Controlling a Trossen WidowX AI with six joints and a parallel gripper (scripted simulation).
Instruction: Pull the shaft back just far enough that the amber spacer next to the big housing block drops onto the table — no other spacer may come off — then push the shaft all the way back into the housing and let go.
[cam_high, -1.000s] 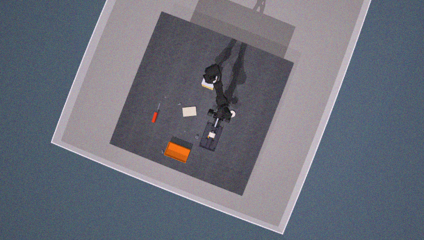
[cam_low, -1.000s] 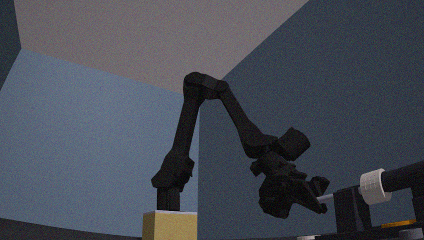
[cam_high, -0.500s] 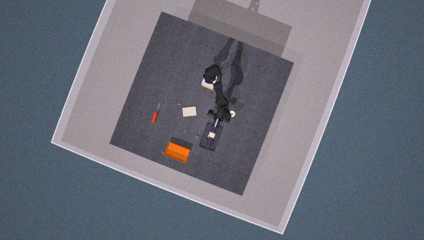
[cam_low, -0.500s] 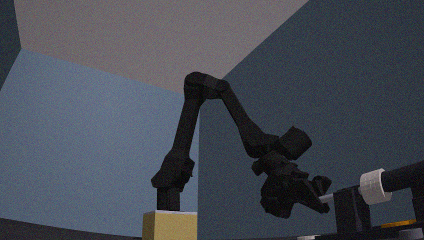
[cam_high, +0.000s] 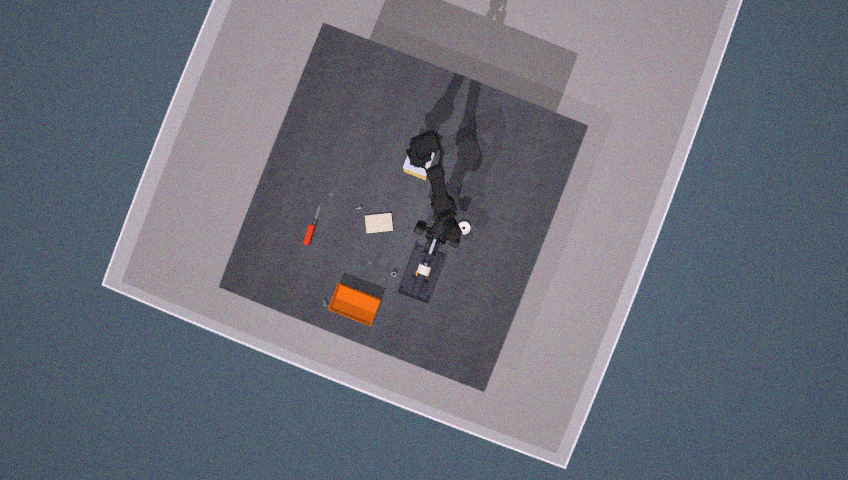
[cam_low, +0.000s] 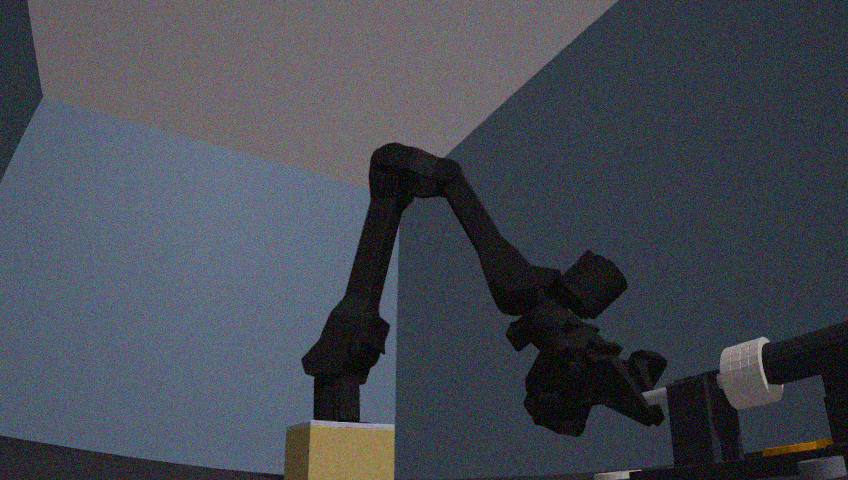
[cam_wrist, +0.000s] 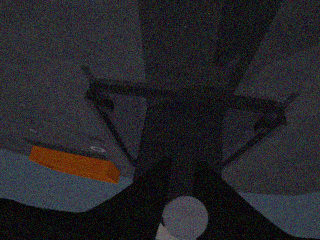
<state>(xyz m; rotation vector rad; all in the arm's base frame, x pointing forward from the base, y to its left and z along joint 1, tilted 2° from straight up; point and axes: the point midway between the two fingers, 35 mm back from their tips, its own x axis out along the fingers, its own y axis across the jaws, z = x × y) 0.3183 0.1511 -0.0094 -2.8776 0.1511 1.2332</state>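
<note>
The pale grey shaft is 70 mm ahead of my gripper tip, 10 mm to the right of it and 20 mm above it. Also, from my gripper tip: dark support block 140 mm ahead, 10 mm to the right, 10 mm below; white ring 120 mm behind, 120 mm to the left, 50 mm below; amber spacer 130 mm ahead, 10 mm to the right, 40 mm below.
</note>
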